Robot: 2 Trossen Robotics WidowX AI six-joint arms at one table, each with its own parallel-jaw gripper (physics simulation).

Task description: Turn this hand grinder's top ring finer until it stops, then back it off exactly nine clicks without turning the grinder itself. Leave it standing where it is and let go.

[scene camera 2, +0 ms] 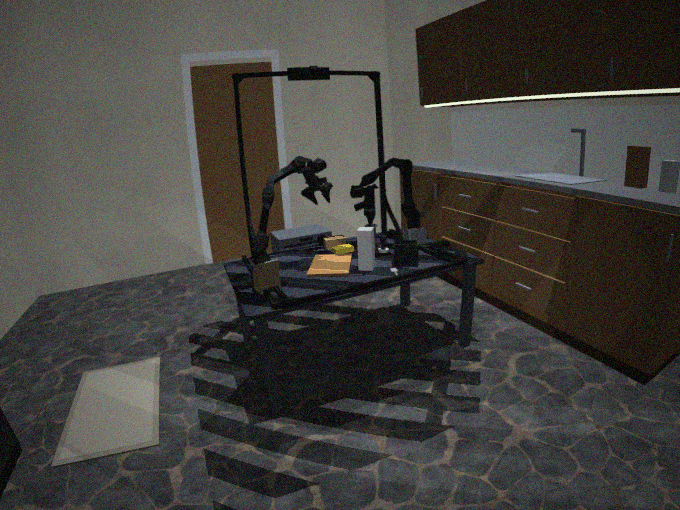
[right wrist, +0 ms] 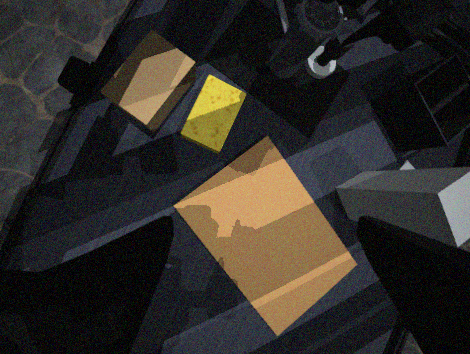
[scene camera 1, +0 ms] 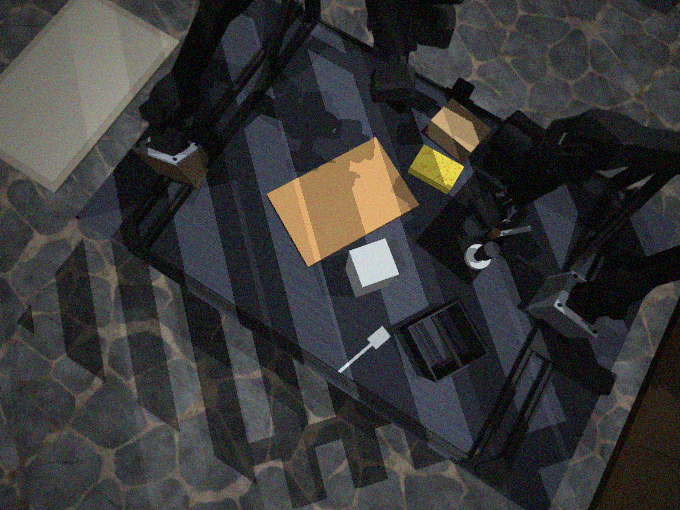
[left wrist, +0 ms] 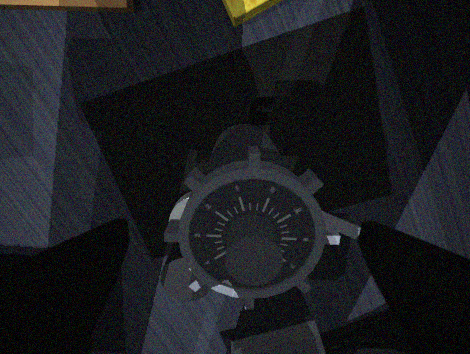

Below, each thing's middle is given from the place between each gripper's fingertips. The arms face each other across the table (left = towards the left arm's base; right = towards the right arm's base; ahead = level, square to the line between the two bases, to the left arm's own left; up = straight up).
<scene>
I see my right gripper 6 cm short of the hand grinder point(left wrist: 253, 256), 26 cm to the right of it and 22 cm above it. Also, from my right hand: notched top ring point(left wrist: 240, 188) (6 cm ahead, 26 cm to the left, 16 cm below); orange mat point(scene camera 1: 325, 210) (12 cm ahead, 5 cm to the right, 29 cm below); cardboard box point(scene camera 1: 454, 128) (14 cm behind, 14 cm to the left, 27 cm below).
My left gripper is now 1 cm to the right of the notched top ring and 1 cm above it. From my left hand the other things lie so: white box point(scene camera 1: 371, 267): 21 cm ahead, 19 cm to the right, 5 cm below; hand grinder: 1 cm to the left, 7 cm below; cardboard box: 20 cm behind, 11 cm to the right, 12 cm below.
</scene>
